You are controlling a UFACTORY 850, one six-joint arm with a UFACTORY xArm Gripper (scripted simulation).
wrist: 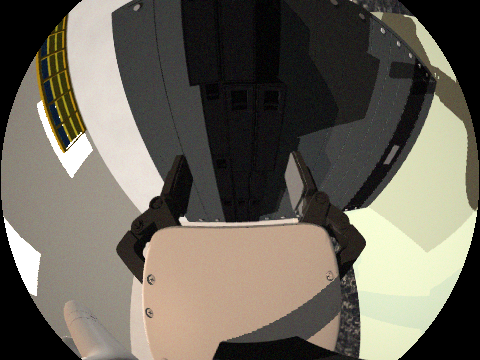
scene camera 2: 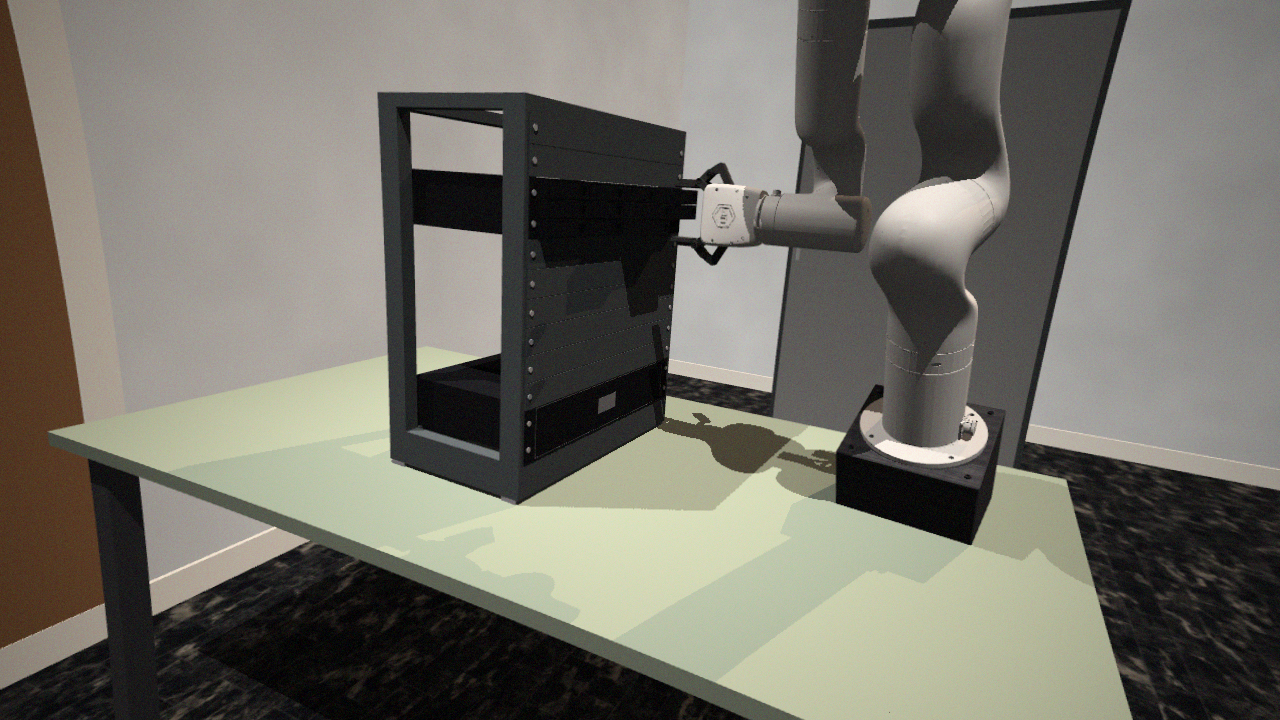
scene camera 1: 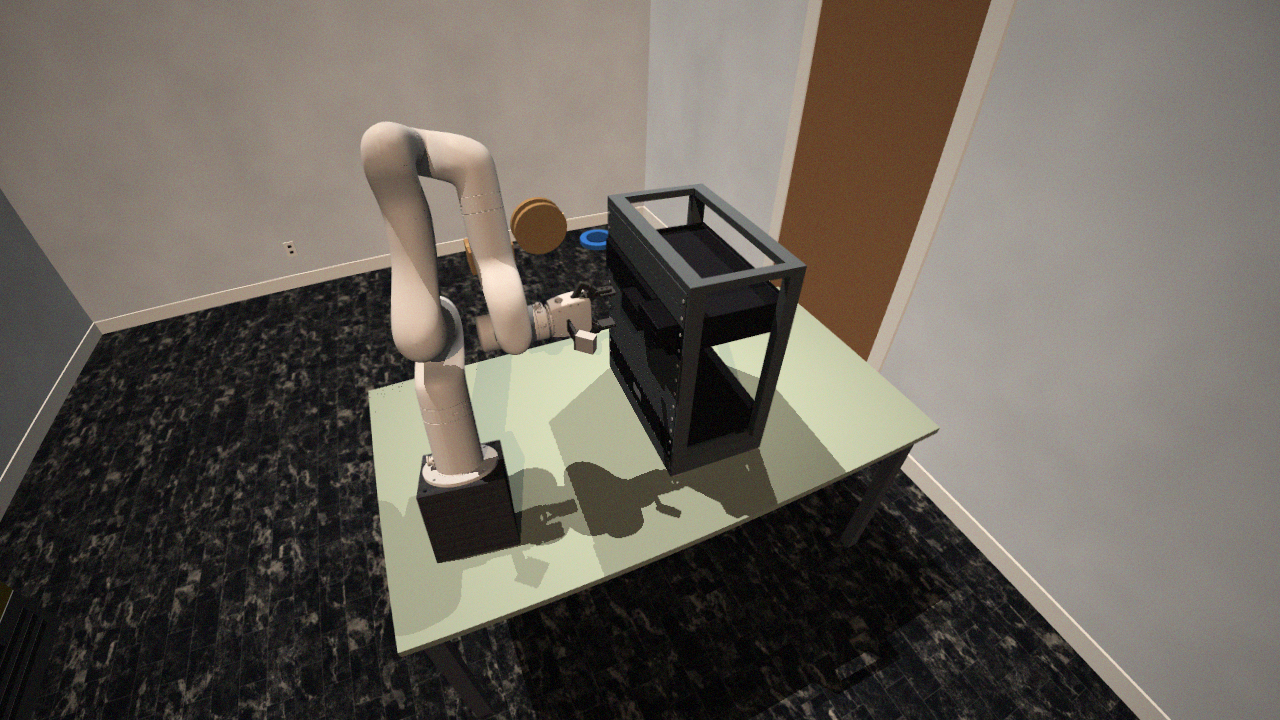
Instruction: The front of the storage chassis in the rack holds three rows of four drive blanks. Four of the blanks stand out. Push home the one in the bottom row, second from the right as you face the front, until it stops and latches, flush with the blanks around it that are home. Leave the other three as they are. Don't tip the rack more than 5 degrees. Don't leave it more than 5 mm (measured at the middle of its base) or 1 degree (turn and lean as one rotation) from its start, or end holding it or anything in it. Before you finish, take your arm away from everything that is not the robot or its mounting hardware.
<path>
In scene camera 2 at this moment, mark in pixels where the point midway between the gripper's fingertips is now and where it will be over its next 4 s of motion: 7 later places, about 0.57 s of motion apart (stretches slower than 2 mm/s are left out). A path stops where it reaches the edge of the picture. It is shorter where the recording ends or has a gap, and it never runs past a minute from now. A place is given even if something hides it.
My gripper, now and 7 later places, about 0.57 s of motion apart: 675,212; 670,211; 683,231; 662,230; 657,230; 653,229; 649,229; 644,229
</path>
